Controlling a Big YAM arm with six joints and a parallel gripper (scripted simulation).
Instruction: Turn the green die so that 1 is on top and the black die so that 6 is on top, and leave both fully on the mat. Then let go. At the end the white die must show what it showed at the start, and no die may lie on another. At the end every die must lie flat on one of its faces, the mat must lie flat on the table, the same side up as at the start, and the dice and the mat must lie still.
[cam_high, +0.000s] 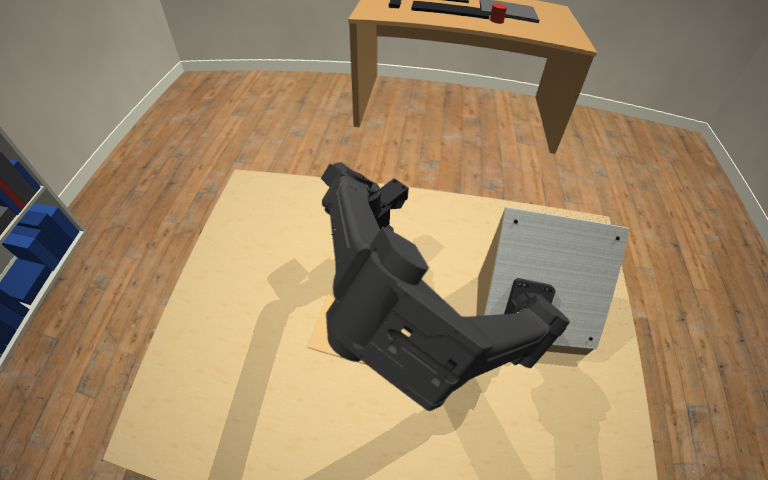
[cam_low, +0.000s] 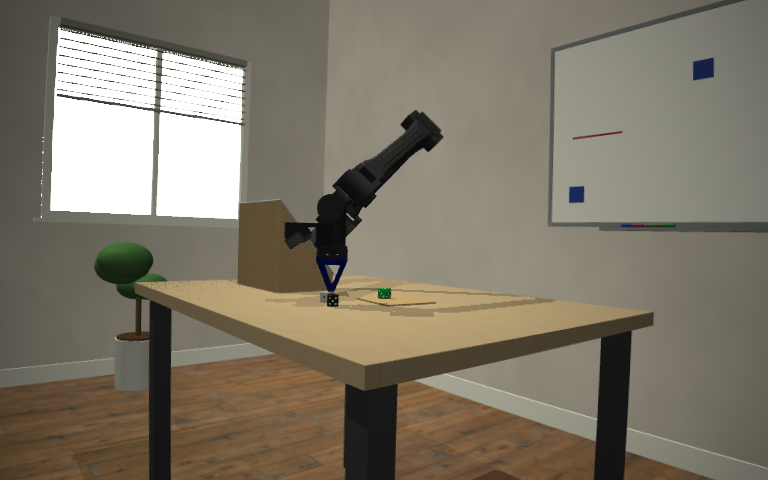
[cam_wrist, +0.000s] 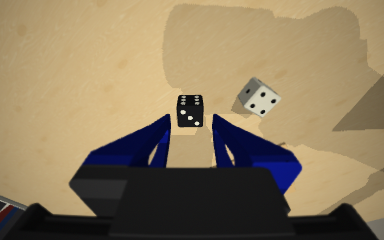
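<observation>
Now: hand 3 cm above the black die. Round my hand: tan mat 18 cm to the left, 4 cm below; white die 6 cm behind, 2 cm to the left, 3 cm below; green die 4 cm behind, 17 cm to the left, 3 cm below.
</observation>
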